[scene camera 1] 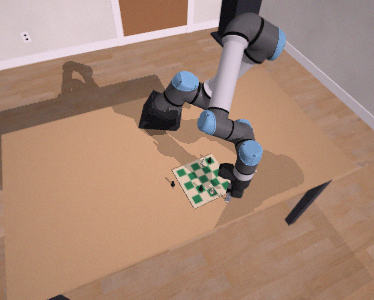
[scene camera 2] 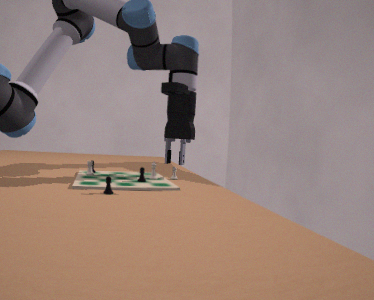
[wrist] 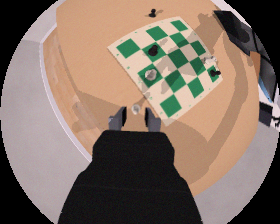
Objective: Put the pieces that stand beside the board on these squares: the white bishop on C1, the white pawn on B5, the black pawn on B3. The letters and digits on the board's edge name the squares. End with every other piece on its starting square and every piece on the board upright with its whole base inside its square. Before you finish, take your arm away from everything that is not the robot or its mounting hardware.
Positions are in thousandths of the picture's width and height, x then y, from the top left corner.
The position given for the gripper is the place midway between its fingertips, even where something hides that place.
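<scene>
A chessboard (scene camera 1: 512, 588) is part of the scene, visible in scene camera 2 (scene camera 2: 322, 602) and in the wrist view (wrist: 655, 350) as well. The gripper (scene camera 2: 467, 548) is there too, and the wrist view (wrist: 484, 507) also shows it.
</scene>
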